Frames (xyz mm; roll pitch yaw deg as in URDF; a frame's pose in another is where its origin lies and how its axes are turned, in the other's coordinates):
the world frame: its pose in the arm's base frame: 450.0 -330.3 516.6 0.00 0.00 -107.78
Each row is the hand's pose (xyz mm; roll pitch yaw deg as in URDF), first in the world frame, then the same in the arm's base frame.
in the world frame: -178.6 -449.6 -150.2 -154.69 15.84 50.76
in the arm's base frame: 76.4 -22.9 366.4 -154.69 15.84 -57.02
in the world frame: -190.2 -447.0 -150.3 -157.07 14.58 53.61
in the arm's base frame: 82.4 -12.7 366.3 -157.07 14.58 -54.17
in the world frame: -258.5 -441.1 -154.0 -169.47 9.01 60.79
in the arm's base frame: 108.9 50.5 362.6 -169.47 9.01 -46.99
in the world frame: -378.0 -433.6 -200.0 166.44 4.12 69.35
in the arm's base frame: 152.5 162.1 316.6 166.44 4.12 -38.43
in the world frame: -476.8 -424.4 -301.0 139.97 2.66 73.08
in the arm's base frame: 191.5 253.3 215.6 139.97 2.66 -34.70
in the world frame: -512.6 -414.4 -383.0 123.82 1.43 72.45
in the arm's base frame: 211.9 284.4 133.6 123.82 1.43 -35.33
